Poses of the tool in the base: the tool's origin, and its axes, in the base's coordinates. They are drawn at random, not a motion.
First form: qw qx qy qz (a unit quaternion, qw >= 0); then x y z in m.
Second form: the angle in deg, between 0 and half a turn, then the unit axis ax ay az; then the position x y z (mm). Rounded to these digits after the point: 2 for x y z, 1 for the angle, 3 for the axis.
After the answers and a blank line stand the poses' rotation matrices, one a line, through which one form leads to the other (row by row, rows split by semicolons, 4 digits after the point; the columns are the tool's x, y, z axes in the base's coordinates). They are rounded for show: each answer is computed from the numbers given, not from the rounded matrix.
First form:
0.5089 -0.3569 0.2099 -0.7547 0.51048 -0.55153 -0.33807
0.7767 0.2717 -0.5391 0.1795 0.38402 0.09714 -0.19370
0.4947 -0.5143 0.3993 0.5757 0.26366 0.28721 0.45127
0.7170 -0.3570 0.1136 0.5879 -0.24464 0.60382 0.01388
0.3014 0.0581 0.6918 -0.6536 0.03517 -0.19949 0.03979
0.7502 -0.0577 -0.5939 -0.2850 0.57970 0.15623 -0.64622
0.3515 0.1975 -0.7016 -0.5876 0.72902 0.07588 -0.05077
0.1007 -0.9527 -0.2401 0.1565 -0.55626 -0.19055 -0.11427
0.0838 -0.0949 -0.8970 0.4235 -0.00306 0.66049 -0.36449
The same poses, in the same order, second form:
118.8 -0.415 0.244 -0.877 510.48 -551.53 -338.07
78.1 0.431 -0.856 0.285 384.02 97.14 -193.70
120.7 -0.592 0.459 0.662 263.66 287.21 451.27
88.4 -0.512 0.163 0.843 -244.64 603.82 13.88
144.9 0.061 0.726 -0.685 35.17 -199.49 39.79
82.8 -0.087 -0.898 -0.431 579.70 156.23 -646.22
138.8 0.211 -0.749 -0.628 729.02 75.88 -50.77
168.4 -0.958 -0.241 0.157 -556.26 -190.55 -114.27
170.4 -0.095 -0.900 0.425 -3.06 660.49 -364.49

-0.2273 0.6183 0.7524; -0.9180 -0.3939 0.0464; 0.3251 -0.6801 0.6571
0.3543 -0.5718 -0.7399; -0.0141 0.7879 -0.6156; 0.9350 0.2285 0.2711
0.0184 -0.9802 -0.1971; 0.1589 -0.1917 0.9685; -0.9871 -0.0491 0.1522
0.2830 -0.9241 -0.2568; 0.7619 0.0539 0.6455; -0.5826 -0.3783 0.7193
-0.8116 0.4744 0.3411; -0.3136 0.1389 -0.9393; -0.4930 -0.8693 0.0361
0.1322 0.4961 -0.8581; -0.3591 0.8309 0.4251; 0.9239 0.2519 0.2880
-0.6749 0.1359 -0.7253; -0.6902 0.2315 0.6856; 0.2611 0.9633 -0.0624
0.8357 0.4260 -0.3466; 0.4890 -0.8644 0.1167; -0.2499 -0.2670 -0.9307
-0.9679 0.0993 -0.2307; 0.2412 0.6233 -0.7439; 0.0700 -0.7757 -0.6272

